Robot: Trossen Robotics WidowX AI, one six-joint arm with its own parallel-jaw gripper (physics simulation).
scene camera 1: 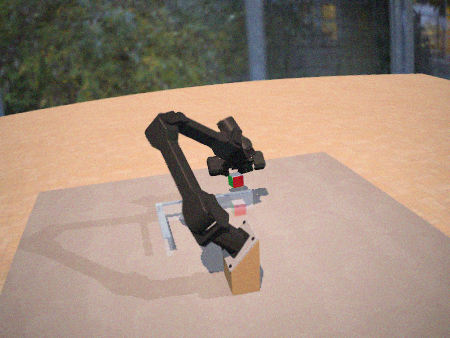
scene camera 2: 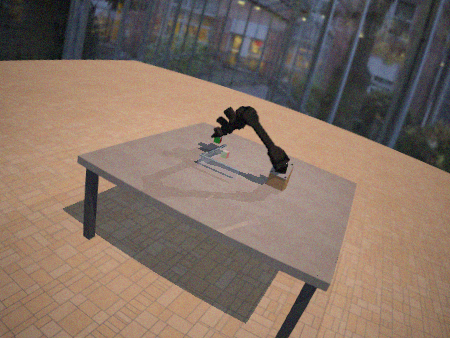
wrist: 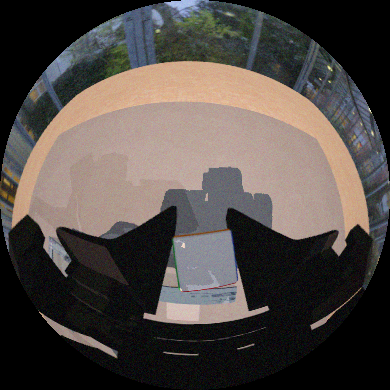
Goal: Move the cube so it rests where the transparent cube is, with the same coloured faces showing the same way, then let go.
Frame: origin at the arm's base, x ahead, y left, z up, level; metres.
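Seen in the pictures: gripper, fingertip midpoint: (scene camera 1: 232, 174) (scene camera 2: 213, 136) (wrist: 201, 212); arm's base, origin of the base link: (scene camera 1: 237, 242) (scene camera 2: 281, 167).
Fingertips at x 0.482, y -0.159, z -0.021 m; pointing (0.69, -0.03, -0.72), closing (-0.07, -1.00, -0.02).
Observation:
Offsets run from my fingertips to a thing's top centre. Level surfaces: height alone.
The solid cube @(0.036 m back, 0.000 m left, 0.014 m up) (scene camera 1: 236, 181) (scene camera 2: 217, 140) (wrist: 205, 260) is off the table, between the fingers of my gripper (scene camera 1: 236, 172) (scene camera 2: 216, 136) (wrist: 201, 212), which is shut on it. In the wrist view its top is grey-white, with a green edge at left, blue at right, orange on the far side and red on the near side. In scene camera 1 its red face shows in front and green at left. The transparent cube @(0.113 m back, 0.022 m left, 0.052 m down) (scene camera 1: 240, 208) (scene camera 2: 226, 154) is lower and nearer the arm's base, apart from the held cube, with faint red and green faces and a pale top.
A pale blue-grey angled bar (scene camera 1: 163, 227) (wrist: 220, 295) lies on the grey table mat @(0.092 m down) (scene camera 1: 350, 250), beside and behind the transparent cube. The arm stands on a wooden block (scene camera 1: 246, 270) (scene camera 2: 277, 181). Dark arm shadows fall across the mat.

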